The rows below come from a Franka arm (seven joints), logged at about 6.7 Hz.
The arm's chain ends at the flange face. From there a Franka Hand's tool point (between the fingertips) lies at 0.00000 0.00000 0.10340 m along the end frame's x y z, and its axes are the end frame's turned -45 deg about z.
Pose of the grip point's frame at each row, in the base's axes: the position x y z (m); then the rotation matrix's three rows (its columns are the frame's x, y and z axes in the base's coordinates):
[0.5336, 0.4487, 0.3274], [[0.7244, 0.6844, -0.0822], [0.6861, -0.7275, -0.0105], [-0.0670, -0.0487, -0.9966]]
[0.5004, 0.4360, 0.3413], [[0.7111, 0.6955, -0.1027], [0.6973, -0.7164, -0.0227], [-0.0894, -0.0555, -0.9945]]
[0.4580, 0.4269, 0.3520], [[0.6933, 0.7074, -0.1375], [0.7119, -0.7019, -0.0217], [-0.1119, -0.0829, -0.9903]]
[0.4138, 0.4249, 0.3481], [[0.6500, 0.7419, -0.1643], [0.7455, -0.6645, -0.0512], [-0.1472, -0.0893, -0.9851]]
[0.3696, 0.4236, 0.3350], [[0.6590, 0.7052, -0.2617], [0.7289, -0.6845, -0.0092], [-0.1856, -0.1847, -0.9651]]
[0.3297, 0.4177, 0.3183], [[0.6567, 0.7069, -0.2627], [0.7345, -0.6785, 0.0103], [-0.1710, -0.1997, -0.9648]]
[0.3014, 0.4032, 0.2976], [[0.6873, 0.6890, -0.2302], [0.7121, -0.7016, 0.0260], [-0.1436, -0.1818, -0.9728]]
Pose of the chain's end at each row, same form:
[0.5421, 0.4498, 0.4304], [[0.9962, -0.0283, -0.0822], [-0.0293, -0.9996, -0.0105], [-0.0818, 0.0129, -0.9966]]
[0.5110, 0.4383, 0.4441], [[0.9946, -0.0110, -0.1027], [-0.0135, -0.9996, -0.0227], [-0.1025, 0.0240, -0.9945]]
[0.4722, 0.4291, 0.4544], [[0.9904, 0.0100, -0.1375], [0.0071, -0.9997, -0.0217], [-0.1377, 0.0205, -0.9903]]
[0.4308, 0.4302, 0.4500], [[0.9842, 0.0650, -0.1643], [0.0573, -0.9970, -0.0512], [-0.1672, 0.0409, -0.9851]]
[0.3967, 0.4246, 0.4348], [[0.9646, 0.0327, -0.2617], [0.0314, -0.9994, -0.0092], [-0.2618, 0.0006, -0.9651]]
[0.3569, 0.4166, 0.4181], [[0.9642, 0.0355, -0.2627], [0.0396, -0.9991, 0.0103], [-0.2621, -0.0203, -0.9648]]
[0.3252, 0.4005, 0.3982], [[0.9732, 0.0012, -0.2302], [0.0074, -0.9996, 0.0260], [-0.2301, -0.0270, -0.9728]]

